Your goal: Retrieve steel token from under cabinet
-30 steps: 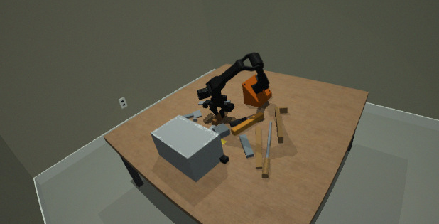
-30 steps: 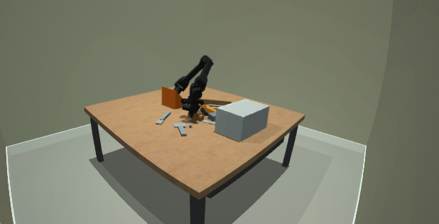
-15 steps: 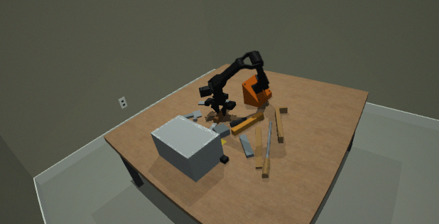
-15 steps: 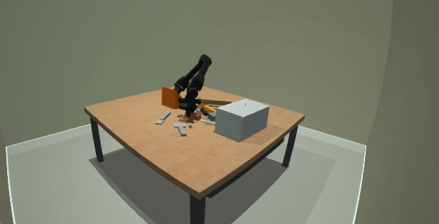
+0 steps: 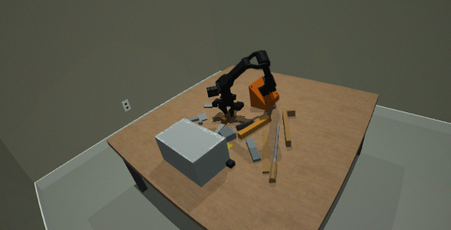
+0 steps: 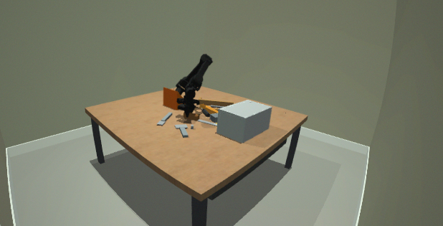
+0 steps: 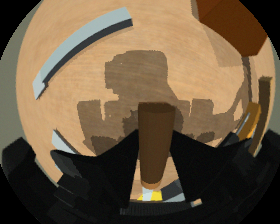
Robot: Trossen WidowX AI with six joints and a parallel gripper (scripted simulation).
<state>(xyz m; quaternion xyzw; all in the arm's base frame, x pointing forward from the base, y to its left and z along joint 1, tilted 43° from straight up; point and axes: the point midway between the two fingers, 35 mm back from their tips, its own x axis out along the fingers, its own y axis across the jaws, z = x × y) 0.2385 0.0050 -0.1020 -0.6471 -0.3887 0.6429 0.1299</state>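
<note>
The grey block lies 14 cm to the left of my gripper tip, 14 cm ahead of it and 1 cm above it. The rest, counted from my gripper tip: wooden stick: 37 cm to the left, 9 cm ahead; orange bar: 20 cm to the left, 1 cm behind, 1 cm above; grey t-piece: 16 cm to the right, 14 cm ahead.
</note>
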